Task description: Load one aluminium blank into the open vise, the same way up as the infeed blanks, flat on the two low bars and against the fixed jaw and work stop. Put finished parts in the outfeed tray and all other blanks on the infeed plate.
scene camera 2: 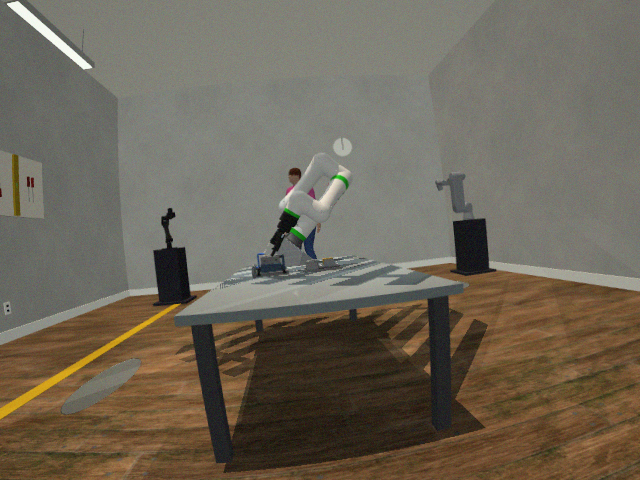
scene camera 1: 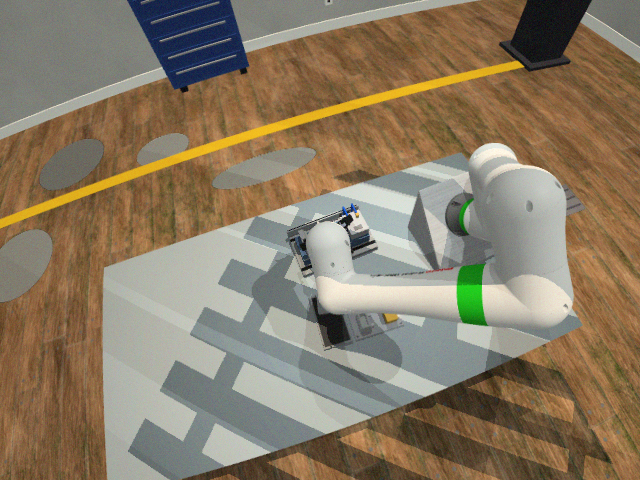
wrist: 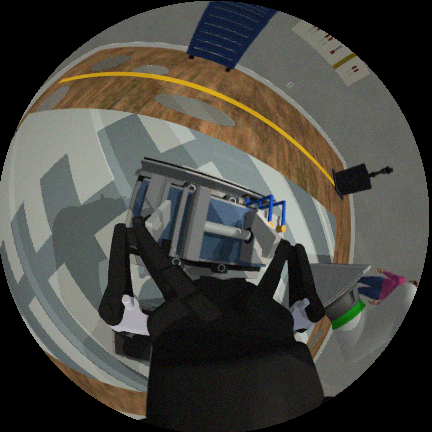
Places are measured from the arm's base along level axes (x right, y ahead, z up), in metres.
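Pixels of known places: gripper, fingertip midpoint: (wrist: 212, 215); arm's base, origin of the base link: (scene camera 2: 291, 243) (scene camera 1: 463, 214) (wrist: 338, 296).
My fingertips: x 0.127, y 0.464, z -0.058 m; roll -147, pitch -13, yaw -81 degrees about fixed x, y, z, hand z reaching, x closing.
Ahead of a thing's pixels: the offset from my fingertips to its top centre. "spot": to the spot under its first point.
The open vise {dx -0.010, dy -0.013, dz +0.011 m} (scene camera 1: 360, 238) (scene camera 2: 271, 264) (wrist: 196, 230) stands on the table, with grey jaws, blue inner surfaces and a round rod. No blank can be made out in it. My gripper (wrist: 212, 215) is open and empty, close above the vise; its left pad overlaps the vise's left end and its right pad the end by the blue tubes. Height and contact are unclear. In scene camera 1 the arm hides the gripper. The black outfeed tray (scene camera 1: 336, 330) lies beside the grey infeed plate {dx -0.295, dy -0.066, dz -0.080 m} (scene camera 1: 379, 331). A grey blank {dx -0.340, dy -0.024, dz -0.045 m} (scene camera 1: 364, 322) shows on the plate; the arm hides part of both.
A yellow block (scene camera 1: 390, 316) (scene camera 2: 328, 261) sits on the plate. Blue bent tubes {spot: dx +0.040, dy -0.087, dz +0.023 m} (wrist: 271, 207) with yellow ends rise at the vise's right end. The arm's grey pedestal (scene camera 1: 434, 219) (wrist: 335, 282) stands to the right. A person (scene camera 2: 294, 178) (wrist: 382, 289) is behind the arm.
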